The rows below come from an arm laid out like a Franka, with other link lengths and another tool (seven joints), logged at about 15 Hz.
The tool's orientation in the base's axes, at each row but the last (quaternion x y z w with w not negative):
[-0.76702, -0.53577, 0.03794, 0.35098]
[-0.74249, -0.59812, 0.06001, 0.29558]
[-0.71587, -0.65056, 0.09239, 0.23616]
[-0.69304, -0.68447, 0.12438, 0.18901]
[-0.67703, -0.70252, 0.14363, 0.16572]
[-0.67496, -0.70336, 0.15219, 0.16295]
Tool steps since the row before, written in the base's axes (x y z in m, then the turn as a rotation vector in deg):
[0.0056, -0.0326, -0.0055, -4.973, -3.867, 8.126]
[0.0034, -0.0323, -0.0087, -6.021, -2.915, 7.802]
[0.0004, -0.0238, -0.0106, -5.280, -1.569, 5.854]
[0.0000, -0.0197, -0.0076, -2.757, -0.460, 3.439]
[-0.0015, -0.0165, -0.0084, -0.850, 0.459, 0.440]
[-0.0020, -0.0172, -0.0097, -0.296, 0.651, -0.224]
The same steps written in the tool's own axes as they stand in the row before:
[-0.0270, 0.0135, -0.0145, -2.802, -7.966, -5.866]
[-0.0312, 0.0109, -0.0062, -2.299, -8.799, -4.787]
[-0.0250, 0.0062, 0.0039, -1.226, -7.305, -3.122]
[-0.0203, 0.0031, 0.0050, -0.250, -3.976, -1.940]
[-0.0168, 0.0015, 0.0079, 0.499, -0.936, -0.024]
[-0.0173, 0.0017, 0.0095, 0.656, -0.141, 0.334]

